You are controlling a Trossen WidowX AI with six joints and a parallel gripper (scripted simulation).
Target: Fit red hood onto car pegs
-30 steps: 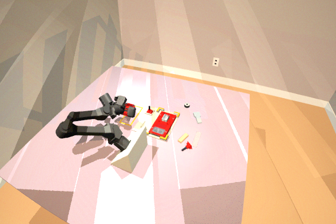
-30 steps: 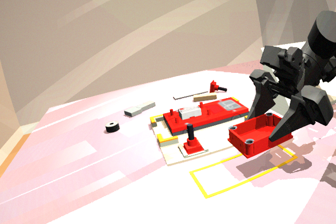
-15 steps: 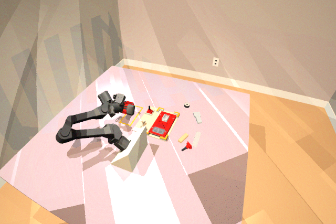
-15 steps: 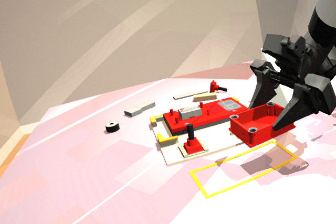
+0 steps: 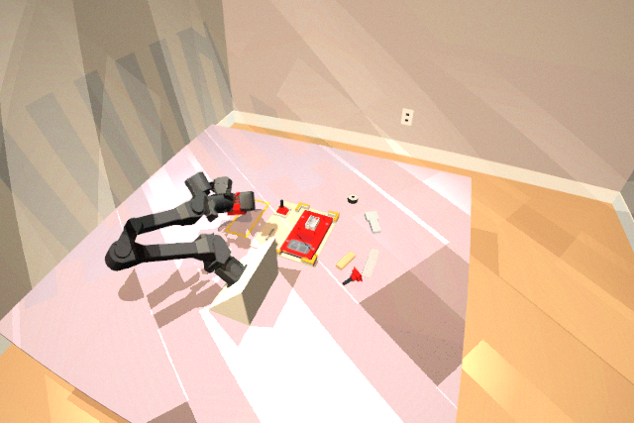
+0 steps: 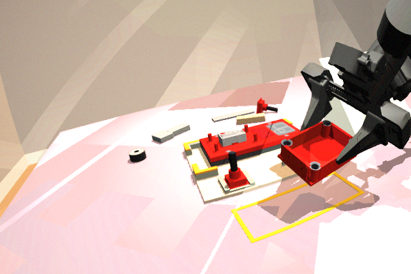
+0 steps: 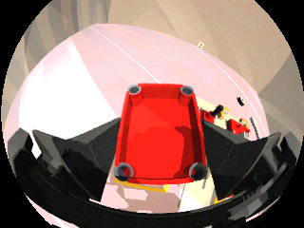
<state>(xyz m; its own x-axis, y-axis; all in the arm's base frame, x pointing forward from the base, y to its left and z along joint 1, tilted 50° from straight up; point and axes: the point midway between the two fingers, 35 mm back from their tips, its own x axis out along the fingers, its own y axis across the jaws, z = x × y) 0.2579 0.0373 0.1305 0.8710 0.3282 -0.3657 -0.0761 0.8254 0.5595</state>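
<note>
My gripper tip is now 10 mm past the red hood and 10 mm above it. From my gripper tip the other things lie so: engine block: 20 mm ahead, 250 mm to the right, 60 mm below; black wheel: 210 mm ahead, 360 mm to the right, 80 mm below; wooden strip: 90 mm behind, 390 mm to the right, 80 mm below.
</note>
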